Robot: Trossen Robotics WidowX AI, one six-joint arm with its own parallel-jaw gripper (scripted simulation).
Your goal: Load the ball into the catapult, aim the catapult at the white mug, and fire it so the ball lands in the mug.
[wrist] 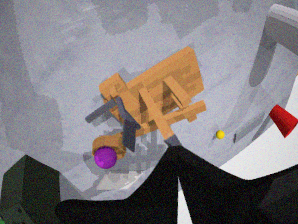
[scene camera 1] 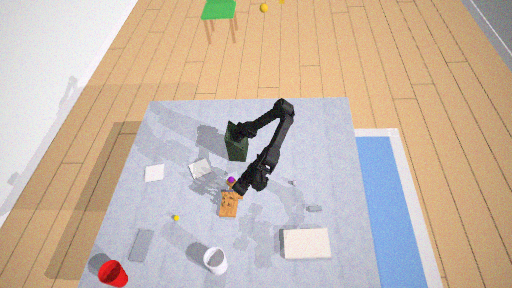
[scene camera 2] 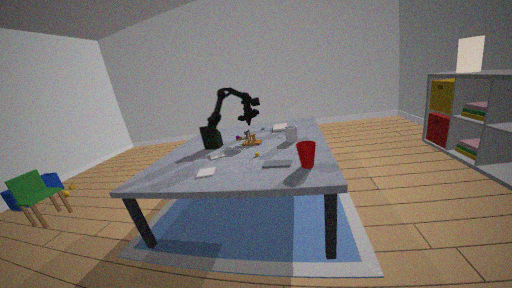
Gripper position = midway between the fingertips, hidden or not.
The gripper [wrist: 174, 152] is shut and holds nothing. Also in view: a wooden catapult [wrist: 141, 105] and a white block [scene camera 1: 299, 243].
The wrist view does not show the white block: it is out of frame.
